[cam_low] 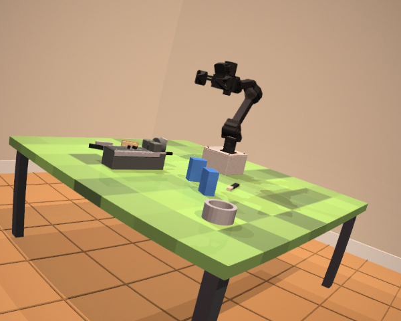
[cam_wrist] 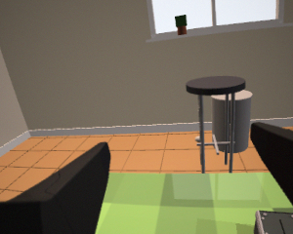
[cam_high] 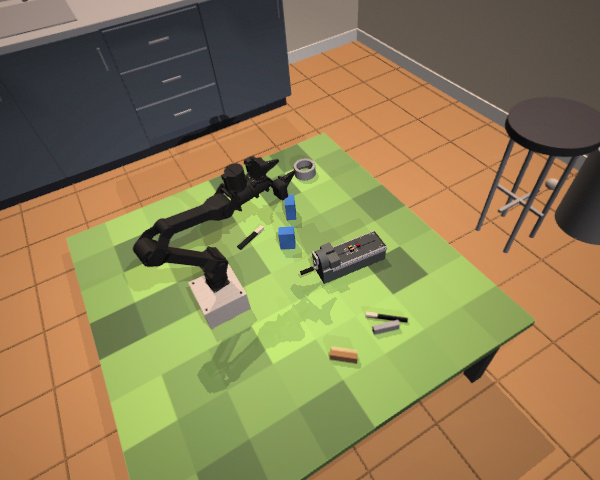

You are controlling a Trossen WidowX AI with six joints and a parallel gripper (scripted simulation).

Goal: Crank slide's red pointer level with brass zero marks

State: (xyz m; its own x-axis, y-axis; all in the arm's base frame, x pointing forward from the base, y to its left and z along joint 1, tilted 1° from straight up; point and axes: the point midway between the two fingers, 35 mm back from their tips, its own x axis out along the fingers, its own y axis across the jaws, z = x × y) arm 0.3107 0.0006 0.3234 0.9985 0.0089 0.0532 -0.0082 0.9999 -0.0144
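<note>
Right now my gripper tip is 36 cm above the crank handle, 15 cm to the left of it and 7 cm past it. The rest, counted from my gripper tip: grey bar (48 cm to the right, 40 cm below, 1 cm behind); wooden block (46 cm to the right, 40 cm below, 18 cm behind); red pointer (33 cm below, 21 cm to the right, 13 cm ahead).
</note>
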